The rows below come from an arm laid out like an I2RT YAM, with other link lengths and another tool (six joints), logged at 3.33 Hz.
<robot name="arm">
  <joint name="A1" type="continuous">
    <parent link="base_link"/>
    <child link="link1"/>
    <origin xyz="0 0 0.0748" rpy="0 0 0"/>
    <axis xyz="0 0 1"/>
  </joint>
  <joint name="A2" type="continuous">
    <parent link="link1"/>
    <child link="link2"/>
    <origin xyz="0.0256 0.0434 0.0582" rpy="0 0 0"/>
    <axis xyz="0 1 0"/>
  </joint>
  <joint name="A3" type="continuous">
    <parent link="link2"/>
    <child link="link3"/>
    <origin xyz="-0.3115 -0.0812 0" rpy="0 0 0"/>
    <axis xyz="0 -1 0"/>
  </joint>
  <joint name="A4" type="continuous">
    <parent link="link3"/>
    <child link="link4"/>
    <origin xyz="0.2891 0.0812 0.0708" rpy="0 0 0"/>
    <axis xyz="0 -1 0"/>
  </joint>
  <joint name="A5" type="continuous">
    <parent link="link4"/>
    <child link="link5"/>
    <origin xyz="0.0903 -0.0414 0.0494" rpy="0 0 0"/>
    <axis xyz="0 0 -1"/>
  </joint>
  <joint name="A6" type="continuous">
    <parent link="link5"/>
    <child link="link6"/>
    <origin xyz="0.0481 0 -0.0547" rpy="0 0 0"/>
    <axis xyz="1 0 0"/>
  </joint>
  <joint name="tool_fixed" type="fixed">
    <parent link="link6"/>
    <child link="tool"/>
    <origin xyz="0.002 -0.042 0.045" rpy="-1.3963 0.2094 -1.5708"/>
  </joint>
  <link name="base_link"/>
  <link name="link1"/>
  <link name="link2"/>
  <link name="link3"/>
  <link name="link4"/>
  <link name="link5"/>
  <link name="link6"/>
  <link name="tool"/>
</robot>
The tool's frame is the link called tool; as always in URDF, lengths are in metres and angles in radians. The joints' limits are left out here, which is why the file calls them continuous.
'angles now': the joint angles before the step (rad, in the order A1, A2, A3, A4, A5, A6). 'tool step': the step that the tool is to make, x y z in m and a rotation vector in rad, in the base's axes. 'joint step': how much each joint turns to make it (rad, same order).
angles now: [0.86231 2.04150 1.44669 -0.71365 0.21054 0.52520]
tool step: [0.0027 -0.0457 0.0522 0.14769 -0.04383 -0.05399]
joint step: [-0.07481 -0.18482 -0.08594 0.03893 -0.07100 0.00261]
